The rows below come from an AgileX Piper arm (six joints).
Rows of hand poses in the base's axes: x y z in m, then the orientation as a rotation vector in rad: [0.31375, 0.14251, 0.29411, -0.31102, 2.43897, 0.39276]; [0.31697, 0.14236, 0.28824, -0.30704, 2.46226, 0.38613]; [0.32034, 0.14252, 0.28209, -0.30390, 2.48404, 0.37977]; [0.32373, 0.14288, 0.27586, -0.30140, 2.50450, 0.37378]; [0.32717, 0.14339, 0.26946, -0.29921, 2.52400, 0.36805]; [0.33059, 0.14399, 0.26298, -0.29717, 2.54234, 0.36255]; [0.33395, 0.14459, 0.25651, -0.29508, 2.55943, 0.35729]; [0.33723, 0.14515, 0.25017, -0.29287, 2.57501, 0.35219]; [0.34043, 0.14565, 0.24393, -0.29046, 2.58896, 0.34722]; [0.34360, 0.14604, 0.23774, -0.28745, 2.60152, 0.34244]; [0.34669, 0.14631, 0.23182, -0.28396, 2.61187, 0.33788]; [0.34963, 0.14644, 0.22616, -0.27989, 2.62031, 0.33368]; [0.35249, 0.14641, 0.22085, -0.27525, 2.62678, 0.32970]
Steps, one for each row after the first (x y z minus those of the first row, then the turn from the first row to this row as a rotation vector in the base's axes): [0.00322, -0.00015, -0.00587, -0.00835, 0.02131, -0.00395]; [0.00659, 0.00001, -0.01202, -0.01636, 0.04123, -0.00719]; [0.00998, 0.00037, -0.01825, -0.02397, 0.05995, -0.00986]; [0.01342, 0.00088, -0.02465, -0.03124, 0.07782, -0.01222]; [0.01684, 0.00148, -0.03113, -0.03813, 0.09463, -0.01441]; [0.02020, 0.00208, -0.03760, -0.04456, 0.11029, -0.01658]; [0.02348, 0.00264, -0.04394, -0.05052, 0.12453, -0.01882]; [0.02668, 0.00314, -0.05018, -0.05601, 0.13724, -0.02119]; [0.02985, 0.00353, -0.05637, -0.06093, 0.14867, -0.02397]; [0.03294, 0.00380, -0.06229, -0.06514, 0.15801, -0.02709]; [0.03588, 0.00393, -0.06795, -0.06858, 0.16559, -0.03059]; [0.03874, 0.00390, -0.07326, -0.07136, 0.17133, -0.03450]
